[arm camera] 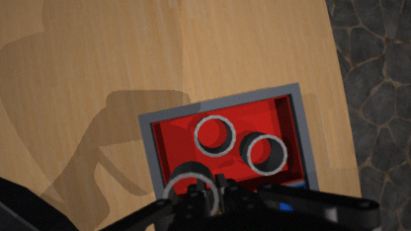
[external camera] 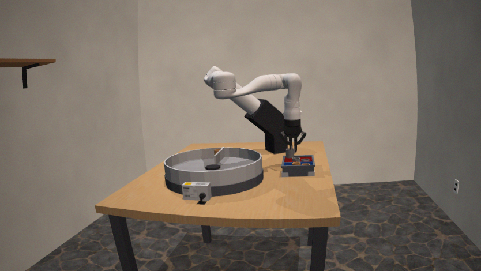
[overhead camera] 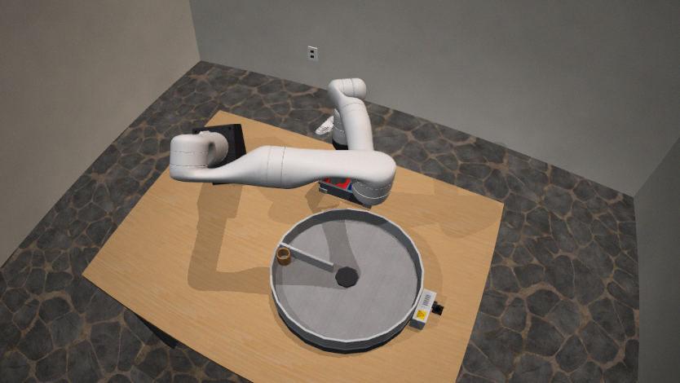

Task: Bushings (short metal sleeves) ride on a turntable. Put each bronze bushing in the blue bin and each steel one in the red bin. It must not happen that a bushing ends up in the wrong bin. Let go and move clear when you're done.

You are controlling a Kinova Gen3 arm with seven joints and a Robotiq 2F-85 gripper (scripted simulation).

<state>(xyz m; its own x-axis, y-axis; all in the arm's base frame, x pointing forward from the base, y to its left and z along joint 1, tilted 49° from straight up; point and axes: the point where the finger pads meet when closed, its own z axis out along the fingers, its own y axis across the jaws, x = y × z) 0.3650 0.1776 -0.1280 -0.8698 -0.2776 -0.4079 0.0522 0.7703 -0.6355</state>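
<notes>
The two-part bin is 3 cm ahead of my hand, 2 cm to the left of it and 7 cm below it. The rest, counted from my hand: turntable 16 cm ahead, 34 cm to the right, 4 cm below.
</notes>
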